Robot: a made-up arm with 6 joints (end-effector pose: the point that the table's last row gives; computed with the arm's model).
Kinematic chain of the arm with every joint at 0, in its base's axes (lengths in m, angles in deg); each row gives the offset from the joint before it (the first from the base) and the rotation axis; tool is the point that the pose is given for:
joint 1: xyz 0 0 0.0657 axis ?
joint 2: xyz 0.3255 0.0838 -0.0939 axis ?
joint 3: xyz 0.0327 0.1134 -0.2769 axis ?
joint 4: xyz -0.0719 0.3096 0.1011 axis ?
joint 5: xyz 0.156 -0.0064 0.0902 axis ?
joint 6: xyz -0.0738 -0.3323 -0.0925 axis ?
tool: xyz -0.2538 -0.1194 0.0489
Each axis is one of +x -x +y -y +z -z.
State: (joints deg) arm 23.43 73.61 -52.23 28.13 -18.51 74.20
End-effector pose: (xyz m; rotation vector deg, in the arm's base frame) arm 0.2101 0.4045 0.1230 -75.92 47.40 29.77
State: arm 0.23 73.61 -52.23 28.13 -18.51 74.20
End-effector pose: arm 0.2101 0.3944 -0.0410 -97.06 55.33 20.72
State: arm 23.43 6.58 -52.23 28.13 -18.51 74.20
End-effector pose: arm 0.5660 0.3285 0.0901 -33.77 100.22 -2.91
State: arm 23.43 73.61 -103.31 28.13 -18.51 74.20
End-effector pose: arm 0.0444 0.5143 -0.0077 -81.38 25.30 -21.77
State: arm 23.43 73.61 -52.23 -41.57 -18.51 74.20
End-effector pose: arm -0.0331 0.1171 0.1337 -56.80 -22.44 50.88
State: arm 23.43 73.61 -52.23 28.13 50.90 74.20
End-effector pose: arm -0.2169 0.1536 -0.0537 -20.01 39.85 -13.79
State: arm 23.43 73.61 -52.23 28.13 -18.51 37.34
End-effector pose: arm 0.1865 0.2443 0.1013 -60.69 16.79 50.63
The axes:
joint 1: +x
joint 2: +z
joint 3: +x
joint 4: +y
joint 5: -z
joint 6: +y

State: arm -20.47 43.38 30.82 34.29 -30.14 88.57
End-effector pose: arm 0.6355 0.1975 -0.3599 -50.05 126.43 72.41
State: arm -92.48 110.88 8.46 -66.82 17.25 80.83
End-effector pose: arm 0.4461 -0.2163 0.2566 -57.84 105.69 51.78
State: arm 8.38 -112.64 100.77 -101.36 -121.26 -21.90
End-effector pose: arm -0.2985 0.5177 -0.1299 -102.52 -36.87 -63.41
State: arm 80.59 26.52 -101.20 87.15 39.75 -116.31
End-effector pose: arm -0.0932 0.4116 0.2584 -61.62 -52.68 3.47
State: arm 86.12 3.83 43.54 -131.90 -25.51 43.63
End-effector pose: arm 0.0382 0.4542 0.0170 78.05 -43.43 -82.38
